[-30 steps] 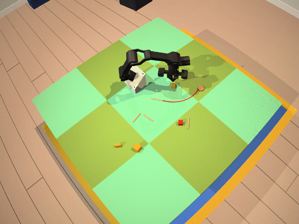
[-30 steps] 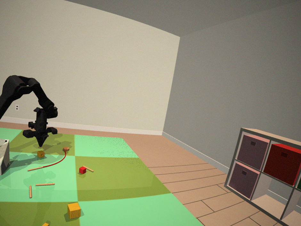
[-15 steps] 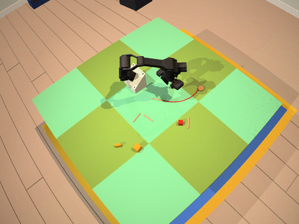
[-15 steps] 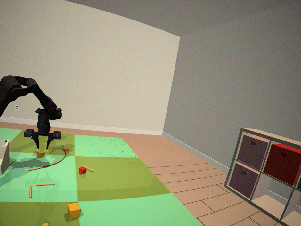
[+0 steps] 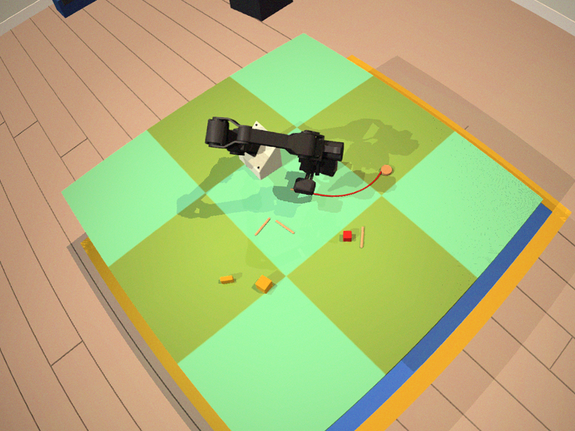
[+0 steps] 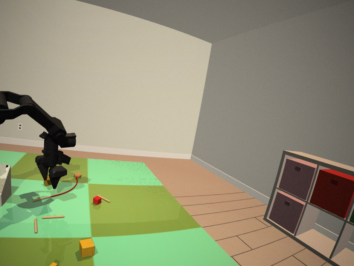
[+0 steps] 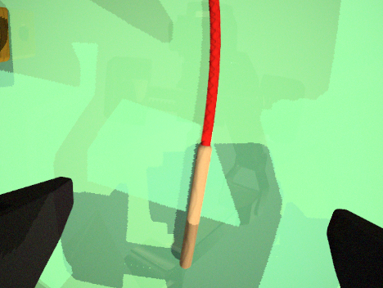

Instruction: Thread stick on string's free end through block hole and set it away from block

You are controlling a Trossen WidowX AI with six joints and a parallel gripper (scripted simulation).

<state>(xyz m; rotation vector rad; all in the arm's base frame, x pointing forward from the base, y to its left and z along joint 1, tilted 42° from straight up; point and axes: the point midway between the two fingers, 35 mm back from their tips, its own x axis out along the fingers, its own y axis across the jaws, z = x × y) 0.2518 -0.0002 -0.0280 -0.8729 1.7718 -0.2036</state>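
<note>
Right now the red cube is 200 mm ahead of my gripper tip, 60 mm to the right of it and 50 mm below it. Also, from my gripper tip: small orange piece 10 mm ahead, 410 mm to the right, 50 mm below; yellow cube 110 mm ahead, 350 mm to the right, 40 mm below; round wooden button 140 mm ahead, 240 mm to the left, 50 mm below.
</note>
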